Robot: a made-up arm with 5 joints.
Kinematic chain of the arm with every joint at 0, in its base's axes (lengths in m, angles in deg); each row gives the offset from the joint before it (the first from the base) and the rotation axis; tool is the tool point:
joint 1: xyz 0 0 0.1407 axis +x
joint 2: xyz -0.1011 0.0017 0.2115 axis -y
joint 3: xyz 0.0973 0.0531 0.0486 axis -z
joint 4: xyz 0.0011 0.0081 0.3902 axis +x
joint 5: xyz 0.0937 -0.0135 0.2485 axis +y
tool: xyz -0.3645 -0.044 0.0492
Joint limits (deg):
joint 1: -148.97..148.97
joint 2: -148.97..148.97
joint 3: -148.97..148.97
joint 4: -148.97..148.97
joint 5: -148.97..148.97
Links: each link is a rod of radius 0.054 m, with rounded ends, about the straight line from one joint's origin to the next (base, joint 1, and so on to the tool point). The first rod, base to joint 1, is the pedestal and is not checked.
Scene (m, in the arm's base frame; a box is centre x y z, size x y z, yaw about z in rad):
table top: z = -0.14
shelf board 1: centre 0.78 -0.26 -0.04 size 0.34 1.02 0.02 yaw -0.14
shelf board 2: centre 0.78 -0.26 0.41 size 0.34 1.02 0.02 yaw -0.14
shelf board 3: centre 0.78 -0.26 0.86 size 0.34 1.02 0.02 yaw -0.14
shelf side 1: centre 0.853 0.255 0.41 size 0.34 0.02 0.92 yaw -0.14
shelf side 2: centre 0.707 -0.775 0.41 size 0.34 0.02 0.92 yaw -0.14
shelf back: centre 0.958 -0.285 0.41 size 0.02 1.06 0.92 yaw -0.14
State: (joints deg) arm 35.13 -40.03 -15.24 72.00 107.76
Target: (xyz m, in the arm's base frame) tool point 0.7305 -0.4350 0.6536
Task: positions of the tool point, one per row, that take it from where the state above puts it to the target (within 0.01 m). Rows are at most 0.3 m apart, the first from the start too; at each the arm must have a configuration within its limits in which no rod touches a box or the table.
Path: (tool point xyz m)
1: 0.5094 -0.5284 0.1609
2: 0.3781 -0.4969 0.1671
3: 0.4302 -0.4941 0.4064
4: 0.4521 -0.3957 0.6536
5: 0.5551 -0.4261 0.6552
6: 0.6504 -0.4379 0.6525
7: 0.7305 -0.4350 0.6536

